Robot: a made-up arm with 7 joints. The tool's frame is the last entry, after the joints. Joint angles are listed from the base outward. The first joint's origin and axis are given. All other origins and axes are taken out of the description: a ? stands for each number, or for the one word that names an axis. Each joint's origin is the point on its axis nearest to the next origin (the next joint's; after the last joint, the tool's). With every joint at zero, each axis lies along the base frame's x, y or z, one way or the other. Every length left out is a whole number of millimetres.
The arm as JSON. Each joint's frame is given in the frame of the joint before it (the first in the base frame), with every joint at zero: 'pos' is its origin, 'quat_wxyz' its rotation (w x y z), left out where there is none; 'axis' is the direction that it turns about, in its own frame. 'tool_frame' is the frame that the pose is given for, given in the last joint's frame.
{
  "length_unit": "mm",
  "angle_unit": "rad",
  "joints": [
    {
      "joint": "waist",
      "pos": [
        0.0,
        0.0,
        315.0
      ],
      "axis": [
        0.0,
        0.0,
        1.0
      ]
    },
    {
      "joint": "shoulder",
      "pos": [
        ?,
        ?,
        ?
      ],
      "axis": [
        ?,
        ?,
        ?
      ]
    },
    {
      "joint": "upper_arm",
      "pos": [
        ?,
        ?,
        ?
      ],
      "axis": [
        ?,
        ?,
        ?
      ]
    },
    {
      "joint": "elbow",
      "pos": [
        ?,
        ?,
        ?
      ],
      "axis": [
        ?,
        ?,
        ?
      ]
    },
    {
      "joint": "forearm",
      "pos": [
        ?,
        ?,
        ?
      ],
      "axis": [
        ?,
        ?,
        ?
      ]
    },
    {
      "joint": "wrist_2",
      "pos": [
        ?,
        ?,
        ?
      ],
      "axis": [
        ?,
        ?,
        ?
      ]
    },
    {
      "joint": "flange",
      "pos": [
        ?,
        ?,
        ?
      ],
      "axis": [
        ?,
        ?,
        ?
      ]
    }
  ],
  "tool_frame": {
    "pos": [
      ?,
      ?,
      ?
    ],
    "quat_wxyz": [
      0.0,
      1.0,
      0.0,
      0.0
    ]
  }
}
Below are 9 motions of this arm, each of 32 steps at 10 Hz.
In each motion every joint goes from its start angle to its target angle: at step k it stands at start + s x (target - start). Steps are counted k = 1, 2, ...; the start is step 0. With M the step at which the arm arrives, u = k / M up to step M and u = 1 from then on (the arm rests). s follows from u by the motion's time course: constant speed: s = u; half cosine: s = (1 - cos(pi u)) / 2; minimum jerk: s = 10 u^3 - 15 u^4 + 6 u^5.
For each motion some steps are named. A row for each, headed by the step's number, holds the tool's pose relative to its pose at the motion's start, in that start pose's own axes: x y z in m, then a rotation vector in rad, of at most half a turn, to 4 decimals.
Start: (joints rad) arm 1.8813 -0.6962 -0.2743 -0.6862 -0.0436 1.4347 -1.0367
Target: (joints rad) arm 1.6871 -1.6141 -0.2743 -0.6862 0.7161 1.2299 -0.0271
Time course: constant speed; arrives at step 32
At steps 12, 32:
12: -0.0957 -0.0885 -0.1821 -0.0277 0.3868 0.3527
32: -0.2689 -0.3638 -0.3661 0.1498 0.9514 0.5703

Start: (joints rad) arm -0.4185 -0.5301 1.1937 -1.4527 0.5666 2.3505 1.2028
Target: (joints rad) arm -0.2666 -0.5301 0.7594 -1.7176 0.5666 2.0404 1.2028
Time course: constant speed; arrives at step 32
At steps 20, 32:
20: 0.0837 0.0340 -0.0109 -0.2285 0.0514 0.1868
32: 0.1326 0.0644 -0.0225 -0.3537 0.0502 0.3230

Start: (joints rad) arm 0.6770 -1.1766 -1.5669 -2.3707 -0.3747 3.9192 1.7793
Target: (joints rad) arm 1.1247 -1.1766 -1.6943 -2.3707 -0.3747 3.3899 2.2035
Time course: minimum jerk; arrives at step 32
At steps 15, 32:
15: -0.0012 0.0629 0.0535 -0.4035 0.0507 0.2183
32: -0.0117 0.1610 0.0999 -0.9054 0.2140 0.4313

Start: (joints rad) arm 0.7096 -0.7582 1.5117 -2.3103 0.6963 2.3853 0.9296
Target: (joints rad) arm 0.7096 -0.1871 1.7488 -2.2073 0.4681 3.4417 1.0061
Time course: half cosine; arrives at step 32
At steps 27, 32:
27: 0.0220 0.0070 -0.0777 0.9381 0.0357 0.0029
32: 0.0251 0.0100 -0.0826 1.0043 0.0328 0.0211

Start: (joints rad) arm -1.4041 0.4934 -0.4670 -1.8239 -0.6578 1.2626 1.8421
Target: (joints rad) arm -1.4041 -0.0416 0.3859 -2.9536 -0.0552 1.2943 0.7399
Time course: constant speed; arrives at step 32
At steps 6, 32:
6: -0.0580 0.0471 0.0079 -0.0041 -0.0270 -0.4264
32: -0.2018 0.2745 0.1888 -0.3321 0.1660 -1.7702

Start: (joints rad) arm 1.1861 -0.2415 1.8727 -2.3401 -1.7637 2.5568 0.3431
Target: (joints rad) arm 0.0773 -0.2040 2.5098 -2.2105 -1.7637 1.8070 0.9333
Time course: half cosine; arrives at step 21
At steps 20, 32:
20: -0.1620 -0.0081 0.1724 -0.2495 -1.0292 0.7018
32: -0.1633 -0.0083 0.1730 -0.2524 -1.0350 0.7046

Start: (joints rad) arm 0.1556 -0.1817 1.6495 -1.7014 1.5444 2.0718 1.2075
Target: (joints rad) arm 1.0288 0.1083 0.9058 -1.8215 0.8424 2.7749 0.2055
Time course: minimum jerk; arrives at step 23
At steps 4, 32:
4: -0.0017 0.0005 -0.0044 0.0151 0.0214 -0.0505
32: 0.0358 -0.0120 -0.0346 0.0113 0.6322 -1.2679

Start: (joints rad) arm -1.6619 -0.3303 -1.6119 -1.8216 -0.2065 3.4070 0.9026
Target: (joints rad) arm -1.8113 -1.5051 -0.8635 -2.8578 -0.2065 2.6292 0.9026
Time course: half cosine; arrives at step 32
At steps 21, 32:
21: -0.0921 0.1000 -0.0816 -0.0174 -1.2167 0.4052
32: -0.1140 0.1096 -0.1676 0.1548 -1.5188 0.2412

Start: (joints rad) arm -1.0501 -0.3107 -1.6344 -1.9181 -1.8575 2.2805 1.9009
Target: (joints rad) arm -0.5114 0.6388 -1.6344 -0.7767 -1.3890 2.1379 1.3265
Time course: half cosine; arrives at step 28
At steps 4, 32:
4: 0.0160 -0.0167 -0.0146 0.0061 0.0578 -0.0078
32: 0.0454 -0.0763 -0.6573 0.6179 0.9986 0.1790

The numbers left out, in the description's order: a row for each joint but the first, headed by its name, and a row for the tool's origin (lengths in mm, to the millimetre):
shoulder: xyz 0.0 0.0 0.0, axis 0.0 1.0 0.0
upper_arm: xyz 0.0 0.0 318.0, axis 0.0 0.0 1.0
elbow: xyz 89.0 0.0 0.0, axis 0.0 -1.0 0.0
forearm: xyz -57.0 0.0 266.0, axis 0.0 0.0 1.0
wrist_2: xyz 0.0 0.0 0.0, axis 0.0 -1.0 0.0
flange: xyz 62.0 0.0 0.0, axis 0.0 0.0 -1.0
tool: xyz 0.0 0.0 0.0

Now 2 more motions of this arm.
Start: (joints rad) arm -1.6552 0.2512 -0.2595 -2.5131 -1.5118 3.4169 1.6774
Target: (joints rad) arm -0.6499 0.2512 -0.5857 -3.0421 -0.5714 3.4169 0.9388
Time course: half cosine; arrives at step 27
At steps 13, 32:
13: -0.0796 -0.0674 0.0154 0.0027 -0.1729 -0.1734
32: -0.1762 -0.0878 0.0074 -0.1041 -0.3180 -0.4067

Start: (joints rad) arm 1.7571 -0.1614 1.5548 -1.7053 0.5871 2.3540 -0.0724
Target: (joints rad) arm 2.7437 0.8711 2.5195 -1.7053 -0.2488 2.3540 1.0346
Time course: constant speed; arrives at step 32
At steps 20, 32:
20: -0.1195 -0.1959 -0.0885 0.7469 -0.5385 -0.1969
32: -0.1309 -0.1576 -0.2033 1.1963 -0.8411 -0.2154

